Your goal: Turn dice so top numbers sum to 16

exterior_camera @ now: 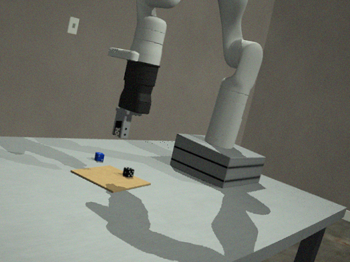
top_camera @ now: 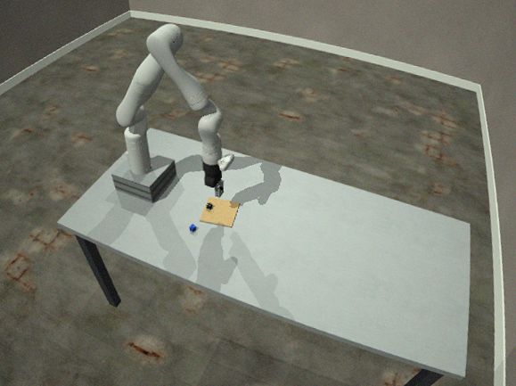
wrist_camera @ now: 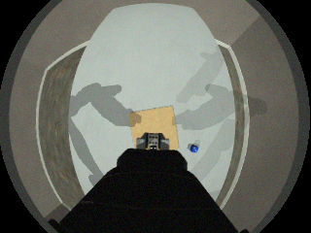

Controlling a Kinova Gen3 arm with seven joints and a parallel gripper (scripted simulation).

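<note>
My hand is 12 cm above the tan mat. Also, from my hand: white die 1 cm below; blue die 6 cm behind, 13 cm to the right, 11 cm below; black die 5 cm behind, 11 cm below.
</note>
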